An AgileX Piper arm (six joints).
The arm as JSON. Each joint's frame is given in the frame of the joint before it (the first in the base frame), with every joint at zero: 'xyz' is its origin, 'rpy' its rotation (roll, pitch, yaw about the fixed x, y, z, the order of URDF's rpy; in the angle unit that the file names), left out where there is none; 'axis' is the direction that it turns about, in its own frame. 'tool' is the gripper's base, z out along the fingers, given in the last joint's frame.
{
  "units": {
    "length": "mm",
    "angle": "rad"
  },
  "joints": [
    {
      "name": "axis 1",
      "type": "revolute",
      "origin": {
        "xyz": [
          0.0,
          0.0,
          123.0
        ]
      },
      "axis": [
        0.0,
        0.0,
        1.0
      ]
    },
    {
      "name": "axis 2",
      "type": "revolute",
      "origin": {
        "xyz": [
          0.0,
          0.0,
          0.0
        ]
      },
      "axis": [
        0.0,
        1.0,
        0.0
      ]
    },
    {
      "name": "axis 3",
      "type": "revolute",
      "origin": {
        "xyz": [
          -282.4,
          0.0,
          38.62
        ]
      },
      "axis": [
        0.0,
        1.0,
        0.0
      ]
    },
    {
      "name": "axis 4",
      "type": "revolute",
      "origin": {
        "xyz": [
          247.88,
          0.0,
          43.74
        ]
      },
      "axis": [
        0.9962,
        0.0,
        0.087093
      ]
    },
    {
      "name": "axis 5",
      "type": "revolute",
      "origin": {
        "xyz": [
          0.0,
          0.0,
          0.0
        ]
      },
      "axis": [
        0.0,
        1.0,
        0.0
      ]
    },
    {
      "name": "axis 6",
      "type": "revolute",
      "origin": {
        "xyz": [
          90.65,
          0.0,
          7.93
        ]
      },
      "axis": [
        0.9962,
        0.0,
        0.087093
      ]
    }
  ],
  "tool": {
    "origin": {
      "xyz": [
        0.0,
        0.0,
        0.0
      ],
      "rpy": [
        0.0,
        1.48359,
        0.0
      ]
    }
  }
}
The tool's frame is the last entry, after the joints.
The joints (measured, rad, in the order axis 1, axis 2, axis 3, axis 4, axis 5, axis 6), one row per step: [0.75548 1.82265 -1.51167 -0.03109 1.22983 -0.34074]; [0.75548 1.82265 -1.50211 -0.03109 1.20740 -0.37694]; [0.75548 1.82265 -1.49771 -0.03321 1.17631 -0.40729]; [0.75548 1.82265 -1.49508 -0.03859 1.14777 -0.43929]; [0.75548 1.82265 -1.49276 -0.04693 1.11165 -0.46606]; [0.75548 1.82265 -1.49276 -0.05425 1.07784 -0.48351]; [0.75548 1.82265 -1.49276 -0.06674 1.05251 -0.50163]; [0.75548 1.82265 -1.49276 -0.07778 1.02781 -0.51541]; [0.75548 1.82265 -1.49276 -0.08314 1.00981 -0.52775]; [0.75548 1.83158 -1.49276 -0.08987 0.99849 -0.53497]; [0.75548 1.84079 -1.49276 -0.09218 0.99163 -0.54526]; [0.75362 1.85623 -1.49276 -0.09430 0.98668 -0.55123]
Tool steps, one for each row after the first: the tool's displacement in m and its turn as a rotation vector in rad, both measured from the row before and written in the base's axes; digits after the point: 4 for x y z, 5 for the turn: [0.0006 0.0006 -0.0022 0.00495 -0.01155 0.03659]; [0.0017 0.0014 -0.0007 0.01318 -0.02299 0.03149]; [0.0019 0.0012 -0.0002 0.00946 -0.02520 0.03379]; [0.0026 0.0016 0.0001 0.01295 -0.03277 0.02971]; [0.0025 0.0017 0.0007 0.01480 -0.03137 0.02038]; [0.0023 0.0009 0.0007 0.00469 -0.02900 0.02196]; [0.0021 0.0009 0.0007 0.00596 -0.02705 0.01757]; [0.0014 0.0008 0.0005 0.00545 -0.01836 0.01441]; [0.0019 0.0012 -0.0031 -0.00498 -0.00719 0.00943]; [0.0014 0.0011 -0.0034 -0.00604 -0.00134 0.01092]; [0.0024 0.0010 -0.0059 -0.01026 0.00542 0.00481]
